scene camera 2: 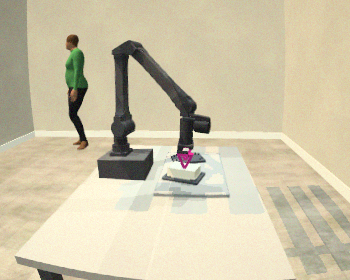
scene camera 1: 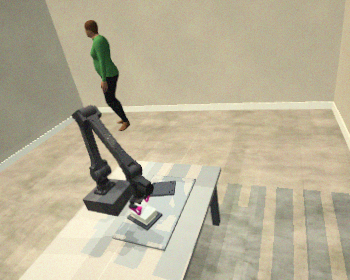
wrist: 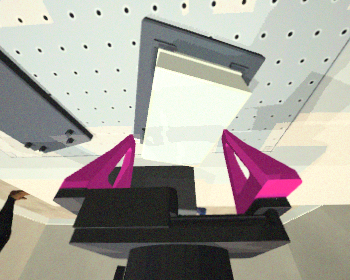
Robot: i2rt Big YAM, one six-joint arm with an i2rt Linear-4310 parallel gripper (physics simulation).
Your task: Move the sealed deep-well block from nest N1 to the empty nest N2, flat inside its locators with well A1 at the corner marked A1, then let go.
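Pixels of known places: gripper, fingertip midpoint: (scene camera 2: 184, 164) (scene camera 1: 143, 208) (wrist: 177, 136); arm's base, origin of the base link: (scene camera 2: 121, 153) (scene camera 1: 105, 188).
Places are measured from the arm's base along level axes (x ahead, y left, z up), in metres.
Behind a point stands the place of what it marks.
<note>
The pale sealed deep-well block (scene camera 1: 145, 214) @[x 0.349, y -0.104, z -0.019 m] (scene camera 2: 184, 172) @[x 0.323, y -0.125, z -0.031 m] (wrist: 195, 107) @[x 0.352, y -0.090, z -0.020 m] sits on a dark nest plate (scene camera 2: 196, 180) @[x 0.376, y -0.139, z -0.060 m] (wrist: 146, 70) @[x 0.368, y -0.040, z -0.061 m], its top level with no tilt that I can see. The other dark nest (scene camera 1: 164, 188) @[x 0.331, y 0.149, z -0.061 m] (scene camera 2: 196, 158) @[x 0.359, y 0.141, z -0.061 m] (wrist: 30, 110) @[x 0.316, y 0.124, z -0.061 m] holds nothing and lies behind it, at the left in the wrist view. My gripper (scene camera 1: 142, 204) @[x 0.319, y -0.073, z -0.013 m] (scene camera 2: 185, 164) @[x 0.319, y -0.073, z -0.013 m] (wrist: 177, 136) @[x 0.319, y -0.073, z -0.013 m] is open and empty. Its magenta fingers stand apart above the block, one towards each long side in the wrist view. The corner mark A1 and the nest labels are not readable.
Both nests stand on a thin perforated board (scene camera 1: 150, 237) @[x 0.415, y -0.194, z -0.072 m] (scene camera 2: 215, 186) @[x 0.457, y -0.164, z -0.073 m] (wrist: 105, 30) @[x 0.400, y -0.005, z -0.073 m] on the table (scene camera 2: 125, 230) @[x 0.176, y -0.497, z -0.086 m]. The arm's dark base box (scene camera 1: 106, 199) @[x 0.081, y -0.085, z 0.009 m] (scene camera 2: 125, 165) @[x 0.059, y -0.115, z -0.016 m] stands left of the board. A person in green (scene camera 1: 103, 57) (scene camera 2: 75, 70) is beyond the table.
</note>
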